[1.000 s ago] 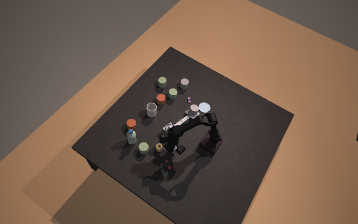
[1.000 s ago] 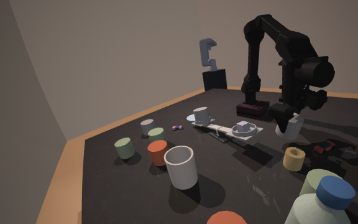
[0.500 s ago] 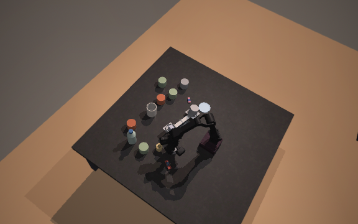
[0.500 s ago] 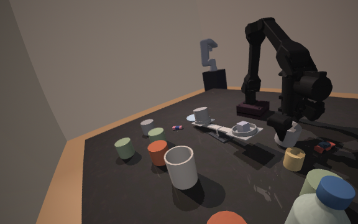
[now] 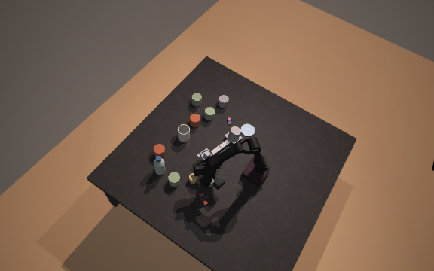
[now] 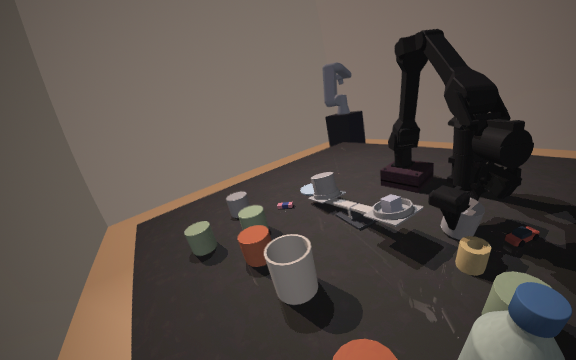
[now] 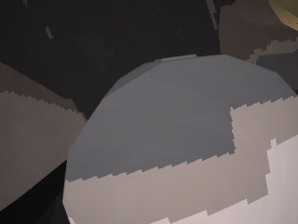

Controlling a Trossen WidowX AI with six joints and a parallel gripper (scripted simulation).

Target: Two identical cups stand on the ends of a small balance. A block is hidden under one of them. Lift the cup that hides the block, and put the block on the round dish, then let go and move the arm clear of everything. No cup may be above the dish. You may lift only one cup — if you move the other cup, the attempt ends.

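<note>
Right now my gripper tip is 48 cm to the left of the pale round dish, 3 cm past it and 2 cm above it. Also, from my gripper tip: red toy car (12 cm to the left, 3 cm behind, 1 cm below); then yellow tape ring (10 cm ahead, 4 cm to the left); then blue-capped bottle (31 cm ahead, 9 cm to the left, 9 cm above).
</note>
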